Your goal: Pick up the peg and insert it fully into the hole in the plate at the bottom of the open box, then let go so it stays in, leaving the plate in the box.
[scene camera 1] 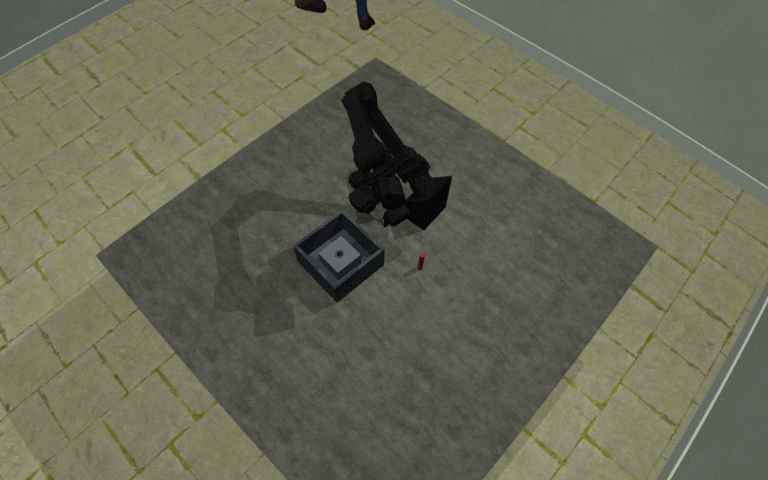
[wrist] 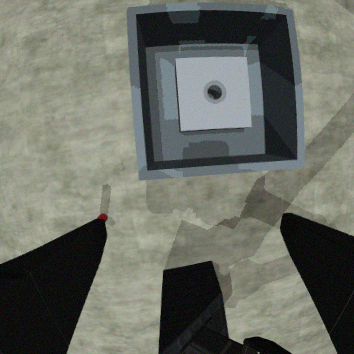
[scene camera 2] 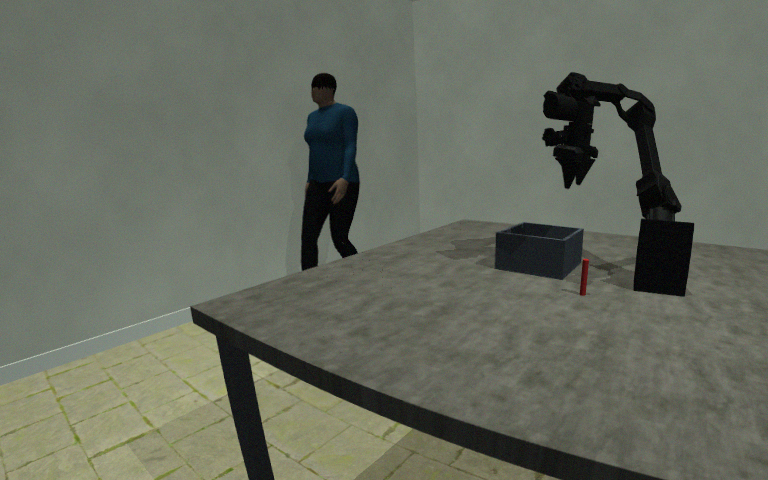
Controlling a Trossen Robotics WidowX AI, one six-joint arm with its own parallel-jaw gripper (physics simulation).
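Pixels of known places: gripper, between the fingertips: (scene camera 1: 374,215) (wrist: 194,225) (scene camera 2: 572,186); arm's base, origin of its link: (scene camera 1: 426,190) (wrist: 199,347) (scene camera 2: 660,235).
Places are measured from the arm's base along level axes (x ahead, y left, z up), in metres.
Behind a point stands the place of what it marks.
Observation:
The red peg (scene camera 1: 420,262) @(x 0.179, y 0.109, z -0.080 m) (scene camera 2: 583,277) @(x 0.174, y 0.114, z -0.086 m) stands upright on the table beside the box; in the wrist view its red top (wrist: 102,217) @(x 0.176, y 0.102, z -0.112 m) shows at the left fingertip, which hides the rest. The open blue-grey box (scene camera 1: 360,278) @(x 0.325, y -0.005, z -0.092 m) (scene camera 2: 529,255) @(x 0.322, y -0.005, z -0.078 m) (wrist: 225,169) @(x 0.218, y -0.080, z -0.030 m) stands on the table. The light grey plate (scene camera 1: 339,264) @(x 0.335, y -0.076, z -0.070 m) (wrist: 192,112) @(x 0.288, y -0.066, z -0.070 m) lies in the bottom of the box, with its round hole (scene camera 1: 339,254) @(x 0.301, y -0.105, z -0.089 m) (wrist: 214,92) empty. My gripper (scene camera 1: 391,219) (scene camera 2: 573,184) @(x 0.221, y -0.033, z 0.096 m) (wrist: 194,225) @(x 0.221, y -0.033, z 0.096 m) is open and empty, pointing down high above the table, apart from the peg and the box.
The arm's black base (scene camera 1: 433,203) @(x 0.022, y 0.041, z -0.010 m) (scene camera 2: 662,257) @(x -0.004, y 0.043, z -0.043 m) stands on the grey table (scene camera 1: 453,350) @(x 0.332, y 0.334, z -0.127 m) (scene camera 2: 453,339) @(x 0.363, y 0.416, z -0.128 m) behind the peg. The box walls rise around the plate. The arm's shadow falls across the table and the box. A person in a blue top (scene camera 2: 331,141) stands beyond the table.

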